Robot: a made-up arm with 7 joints. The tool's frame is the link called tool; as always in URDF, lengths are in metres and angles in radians. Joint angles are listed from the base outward. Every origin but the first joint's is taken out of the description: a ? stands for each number. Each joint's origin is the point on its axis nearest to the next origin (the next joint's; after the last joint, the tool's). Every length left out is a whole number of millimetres.
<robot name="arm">
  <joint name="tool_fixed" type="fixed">
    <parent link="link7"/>
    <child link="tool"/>
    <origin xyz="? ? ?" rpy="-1.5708 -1.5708 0"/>
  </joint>
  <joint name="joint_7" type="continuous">
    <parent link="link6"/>
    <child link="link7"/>
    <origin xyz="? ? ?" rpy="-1.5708 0 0"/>
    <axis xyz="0 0 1"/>
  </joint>
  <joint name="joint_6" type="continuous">
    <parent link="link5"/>
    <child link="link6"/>
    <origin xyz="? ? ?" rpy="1.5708 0 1.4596"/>
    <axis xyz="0 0 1"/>
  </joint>
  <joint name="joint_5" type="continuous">
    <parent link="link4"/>
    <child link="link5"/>
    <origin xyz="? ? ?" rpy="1.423 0 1.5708"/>
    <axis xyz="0 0 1"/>
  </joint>
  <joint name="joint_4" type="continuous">
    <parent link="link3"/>
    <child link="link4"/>
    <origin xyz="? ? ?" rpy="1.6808 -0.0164 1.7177"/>
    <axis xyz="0 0 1"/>
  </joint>
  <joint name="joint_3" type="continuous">
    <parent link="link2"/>
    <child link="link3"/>
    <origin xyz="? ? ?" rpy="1.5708 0 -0.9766"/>
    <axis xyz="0 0 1"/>
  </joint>
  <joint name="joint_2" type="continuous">
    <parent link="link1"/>
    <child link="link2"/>
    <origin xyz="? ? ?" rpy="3.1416 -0.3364 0"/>
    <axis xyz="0 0 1"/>
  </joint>
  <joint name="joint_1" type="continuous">
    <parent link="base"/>
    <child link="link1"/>
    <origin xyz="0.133 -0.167 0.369" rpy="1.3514 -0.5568 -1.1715"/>
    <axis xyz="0 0 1"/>
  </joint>
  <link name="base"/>
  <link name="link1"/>
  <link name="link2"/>
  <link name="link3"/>
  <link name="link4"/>
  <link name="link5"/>
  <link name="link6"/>
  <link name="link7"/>
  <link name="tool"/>
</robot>
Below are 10 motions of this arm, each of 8 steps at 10 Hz.
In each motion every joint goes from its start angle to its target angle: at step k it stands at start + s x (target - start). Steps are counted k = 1, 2, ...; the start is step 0. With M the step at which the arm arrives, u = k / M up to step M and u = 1 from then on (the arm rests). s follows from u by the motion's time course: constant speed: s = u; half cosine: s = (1 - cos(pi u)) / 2; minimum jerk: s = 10 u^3 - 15 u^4 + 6 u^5.
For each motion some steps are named. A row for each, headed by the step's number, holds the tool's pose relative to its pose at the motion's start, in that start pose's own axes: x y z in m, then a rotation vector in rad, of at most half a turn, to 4 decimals.
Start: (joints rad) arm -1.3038 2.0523 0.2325 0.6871 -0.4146 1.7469 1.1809
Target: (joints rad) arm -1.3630 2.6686 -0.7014 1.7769 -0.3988 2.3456 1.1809
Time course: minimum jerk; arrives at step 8
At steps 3, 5, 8:
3: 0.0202 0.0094 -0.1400 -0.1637 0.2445 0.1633
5: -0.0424 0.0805 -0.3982 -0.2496 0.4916 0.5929
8: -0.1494 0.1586 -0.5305 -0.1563 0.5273 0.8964

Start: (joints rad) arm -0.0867 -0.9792 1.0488 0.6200 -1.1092 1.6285 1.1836
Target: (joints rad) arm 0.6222 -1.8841 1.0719 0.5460 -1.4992 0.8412 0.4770
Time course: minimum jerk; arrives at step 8
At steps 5, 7, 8:
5: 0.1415 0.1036 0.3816 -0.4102 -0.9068 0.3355
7: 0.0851 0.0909 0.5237 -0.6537 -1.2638 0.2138
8: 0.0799 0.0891 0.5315 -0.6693 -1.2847 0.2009

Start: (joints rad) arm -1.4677 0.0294 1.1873 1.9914 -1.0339 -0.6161 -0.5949
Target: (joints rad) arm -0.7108 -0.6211 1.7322 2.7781 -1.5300 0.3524 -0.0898
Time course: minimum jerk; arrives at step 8
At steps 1, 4, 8:
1: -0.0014 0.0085 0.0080 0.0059 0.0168 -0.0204
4: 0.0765 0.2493 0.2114 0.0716 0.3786 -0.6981
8: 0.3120 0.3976 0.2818 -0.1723 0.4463 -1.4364

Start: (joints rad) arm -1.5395 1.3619 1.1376 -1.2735 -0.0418 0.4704 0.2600
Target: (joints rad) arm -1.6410 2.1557 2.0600 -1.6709 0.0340 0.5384 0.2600
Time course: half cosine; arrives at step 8
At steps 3, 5, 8:
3: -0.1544 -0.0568 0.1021 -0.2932 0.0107 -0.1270
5: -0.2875 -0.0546 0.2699 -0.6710 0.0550 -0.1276
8: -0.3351 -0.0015 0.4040 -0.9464 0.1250 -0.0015

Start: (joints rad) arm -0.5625 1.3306 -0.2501 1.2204 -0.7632 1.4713 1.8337
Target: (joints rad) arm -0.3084 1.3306 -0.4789 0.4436 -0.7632 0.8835 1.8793
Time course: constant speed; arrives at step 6
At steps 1, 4, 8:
1: 0.0021 0.0108 0.0101 0.0451 0.0230 0.0613
4: 0.0179 0.0478 0.0321 0.1573 0.1332 0.2690
8: 0.0351 0.0776 0.0402 0.2089 0.2365 0.4206

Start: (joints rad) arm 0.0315 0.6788 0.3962 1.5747 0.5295 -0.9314 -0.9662
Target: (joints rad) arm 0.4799 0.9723 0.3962 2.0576 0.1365 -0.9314 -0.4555
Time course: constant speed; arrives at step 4
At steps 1, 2, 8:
1: -0.0084 0.0218 0.0471 0.1654 0.1537 0.0456
2: -0.0134 0.0433 0.0944 0.3410 0.3037 0.0767
8: -0.0139 0.0836 0.1876 0.7173 0.5867 0.1020

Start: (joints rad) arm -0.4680 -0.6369 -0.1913 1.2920 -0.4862 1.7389 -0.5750
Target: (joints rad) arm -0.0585 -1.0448 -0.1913 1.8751 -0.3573 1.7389 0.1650
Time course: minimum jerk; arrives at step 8
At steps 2, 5, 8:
2: 0.0087 -0.0768 0.0025 -0.0202 -0.0088 -0.0351
5: -0.0642 -0.5173 0.0980 -0.1383 -0.0039 -0.2681
8: -0.1598 -0.6779 0.1765 -0.1802 0.0212 -0.3953

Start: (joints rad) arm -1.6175 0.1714 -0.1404 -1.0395 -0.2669 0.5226 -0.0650
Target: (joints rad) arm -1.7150 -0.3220 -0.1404 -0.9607 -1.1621 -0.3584 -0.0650
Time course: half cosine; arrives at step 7
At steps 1, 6, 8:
1: 0.0146 0.0017 0.0098 -0.0471 -0.0326 0.0584
6: 0.2357 0.0794 0.1903 -1.0919 -0.3568 1.0157
8: 0.2457 0.0853 0.1999 -1.1599 -0.3579 1.0564

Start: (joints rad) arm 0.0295 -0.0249 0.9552 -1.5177 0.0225 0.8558 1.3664
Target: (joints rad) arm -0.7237 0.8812 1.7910 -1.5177 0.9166 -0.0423 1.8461
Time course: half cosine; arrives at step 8
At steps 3, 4, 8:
3: -0.2247 0.1469 0.2552 -0.1554 0.0555 -0.3281
4: -0.3482 0.3075 0.3348 -0.1990 0.0439 -0.5656
8: -0.4926 0.7696 0.2481 -0.1294 -0.2108 -1.1970

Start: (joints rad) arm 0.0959 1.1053 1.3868 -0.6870 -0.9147 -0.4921 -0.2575
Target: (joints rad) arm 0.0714 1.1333 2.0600 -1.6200 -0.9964 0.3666 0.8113
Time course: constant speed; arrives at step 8
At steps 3, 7, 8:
3: -0.0244 -0.0040 0.0070 0.1201 0.1107 -0.6791
7: -0.0597 -0.0540 0.0278 -0.0177 -0.3230 -1.4030
8: -0.0710 -0.0734 0.0398 -0.1071 -0.5215 -1.4904

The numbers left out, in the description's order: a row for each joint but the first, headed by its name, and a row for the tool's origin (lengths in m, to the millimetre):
tool: -0.009 -0.035 0
joint_7: 0.004 0.022 0
joint_6: -0.044 -0.018 0
joint_5: -0.113 0.163 0
joint_4: -0.324 -0.075 0
joint_3: -0.258 0.396 0
joint_2: 0.037 0.028 0

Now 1 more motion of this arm.
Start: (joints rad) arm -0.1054 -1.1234 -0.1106 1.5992 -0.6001 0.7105 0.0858
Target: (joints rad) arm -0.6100 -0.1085 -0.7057 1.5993 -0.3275 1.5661 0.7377
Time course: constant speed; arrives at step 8
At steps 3, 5, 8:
3: 0.4117 0.2331 -0.0337 0.4317 -0.2349 0.1858
5: 0.6049 0.4861 0.0353 0.7841 -0.3627 0.3137
8: 0.7057 0.8931 0.2773 1.4053 -0.4743 0.5025

